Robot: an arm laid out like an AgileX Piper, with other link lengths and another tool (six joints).
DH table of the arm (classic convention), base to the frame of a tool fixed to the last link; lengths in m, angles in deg. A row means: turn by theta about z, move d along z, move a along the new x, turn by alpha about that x. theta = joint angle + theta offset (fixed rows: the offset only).
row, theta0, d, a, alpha
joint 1, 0, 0.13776, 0, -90
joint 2, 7.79, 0, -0.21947, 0
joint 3, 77.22, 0, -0.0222, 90
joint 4, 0, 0.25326, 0, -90
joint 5, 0, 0, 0, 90
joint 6, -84.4, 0.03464, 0.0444, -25.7
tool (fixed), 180, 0.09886, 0, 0
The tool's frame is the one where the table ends.
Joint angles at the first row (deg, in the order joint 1, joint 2, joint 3, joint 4, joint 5, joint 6):
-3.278, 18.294, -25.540, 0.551, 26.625, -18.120
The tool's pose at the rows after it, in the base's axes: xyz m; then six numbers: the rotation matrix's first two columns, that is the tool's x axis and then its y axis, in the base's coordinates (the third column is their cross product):
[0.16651 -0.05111 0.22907 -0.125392 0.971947 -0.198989 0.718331 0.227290 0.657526]
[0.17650 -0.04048 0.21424 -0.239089 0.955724 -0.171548 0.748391 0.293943 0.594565]
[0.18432 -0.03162 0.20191 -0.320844 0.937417 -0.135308 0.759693 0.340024 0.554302]
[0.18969 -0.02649 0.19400 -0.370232 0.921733 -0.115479 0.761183 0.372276 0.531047]
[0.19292 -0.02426 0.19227 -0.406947 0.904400 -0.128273 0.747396 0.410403 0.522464]
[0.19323 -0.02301 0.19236 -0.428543 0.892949 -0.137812 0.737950 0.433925 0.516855]
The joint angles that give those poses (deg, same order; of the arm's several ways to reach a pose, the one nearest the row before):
-3.278, 23.564, -25.580, 11.440, 29.296, -30.198
-3.281, 28.128, -25.669, 21.284, 31.588, -40.633
-3.275, 32.058, -25.669, 28.722, 33.132, -48.270
-3.276, 34.831, -25.668, 33.174, 33.908, -53.324
-3.276, 35.876, -25.669, 35.520, 34.403, -57.461
-3.281, 35.873, -25.669, 36.250, 35.198, -59.282

